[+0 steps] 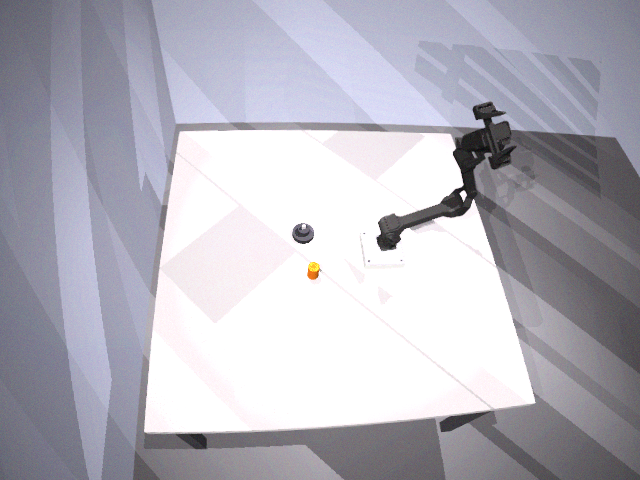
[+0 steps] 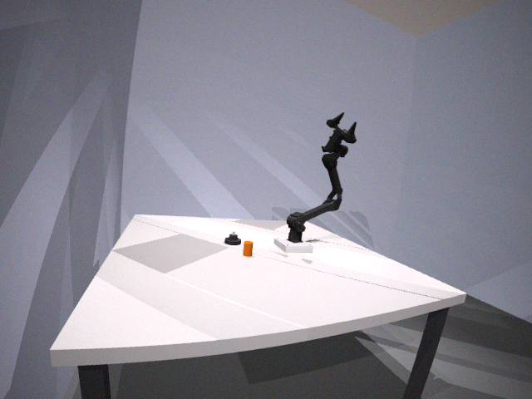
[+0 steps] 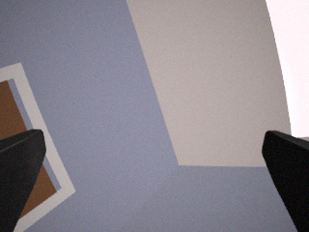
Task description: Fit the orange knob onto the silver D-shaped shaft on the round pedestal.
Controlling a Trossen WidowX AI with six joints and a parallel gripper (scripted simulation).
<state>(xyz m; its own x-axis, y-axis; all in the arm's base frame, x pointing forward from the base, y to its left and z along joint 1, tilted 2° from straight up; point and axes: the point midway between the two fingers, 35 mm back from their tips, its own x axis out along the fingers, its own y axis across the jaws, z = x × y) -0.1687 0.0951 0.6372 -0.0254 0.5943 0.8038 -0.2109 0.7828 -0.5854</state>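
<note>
The orange knob is 650 mm below my gripper tip, 480 mm ahead of it and 30 mm to the right of it. From my gripper tip the other things lie so: pedestal 670 mm below, 480 mm ahead, 210 mm to the right.
</note>
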